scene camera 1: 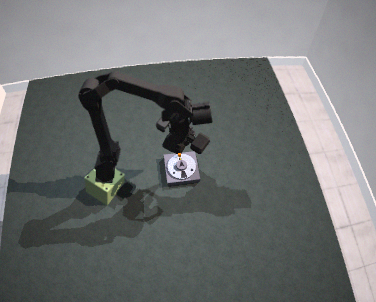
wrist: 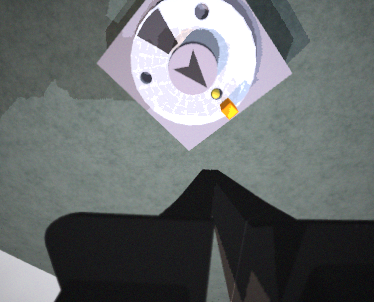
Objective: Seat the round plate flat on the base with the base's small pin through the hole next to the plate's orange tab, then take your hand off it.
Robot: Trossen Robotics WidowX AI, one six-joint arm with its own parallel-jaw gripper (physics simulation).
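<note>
The round white plate lies on the square lilac-grey base, around the base's central boss with a dark arrow. The plate looks flat in both views. The base's small yellow pin shows in the hole next to the orange tab. Two other holes and a dark wedge mark show on the plate in the wrist view. My gripper is shut and empty, above and apart from the plate. In the scene view its fingertips are hard to make out.
The arm stands on a yellow-green block to the left of the base. Dark green floor surrounds both, with shadows of the arm across it. Pale tiles run along the right side, and a grey wall stands at the back.
</note>
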